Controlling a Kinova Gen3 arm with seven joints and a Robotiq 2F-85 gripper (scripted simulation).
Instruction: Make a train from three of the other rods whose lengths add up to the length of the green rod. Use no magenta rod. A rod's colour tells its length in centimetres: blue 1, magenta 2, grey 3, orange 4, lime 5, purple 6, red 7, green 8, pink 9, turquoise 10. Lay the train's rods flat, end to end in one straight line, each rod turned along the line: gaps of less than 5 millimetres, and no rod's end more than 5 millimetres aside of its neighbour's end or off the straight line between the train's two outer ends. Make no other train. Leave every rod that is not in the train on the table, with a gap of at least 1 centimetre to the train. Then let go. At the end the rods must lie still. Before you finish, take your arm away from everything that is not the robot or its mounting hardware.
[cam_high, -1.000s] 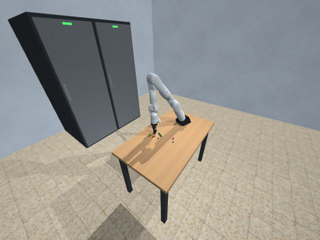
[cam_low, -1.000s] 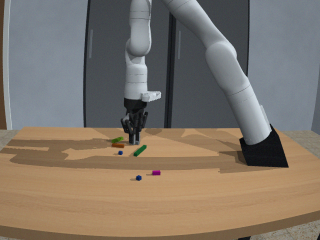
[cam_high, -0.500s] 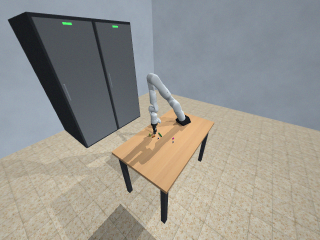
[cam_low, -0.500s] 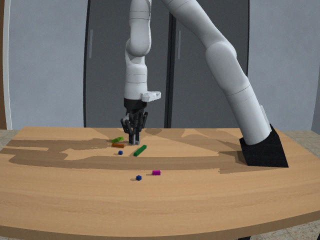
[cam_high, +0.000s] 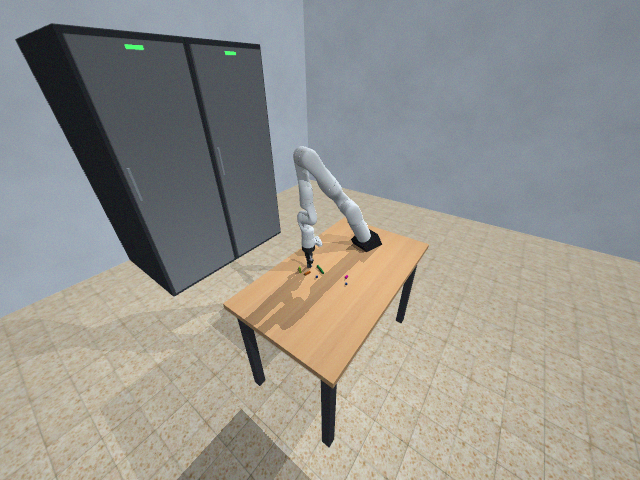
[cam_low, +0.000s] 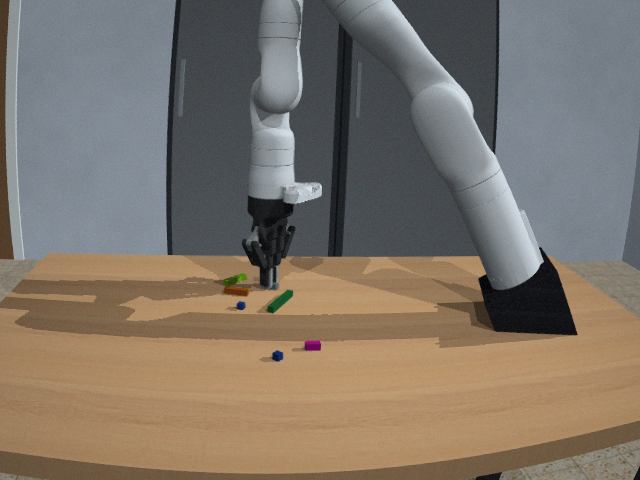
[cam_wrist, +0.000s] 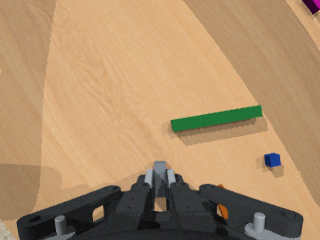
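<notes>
Now: hand 2 cm above the grey rod. The rest, counted from my hand: orange rod 6 cm ahead, 2 cm to the left, 2 cm below; then green rod 7 cm to the left, 2 cm below; then lime rod 5 cm ahead, 4 cm to the right, 2 cm below.
</notes>
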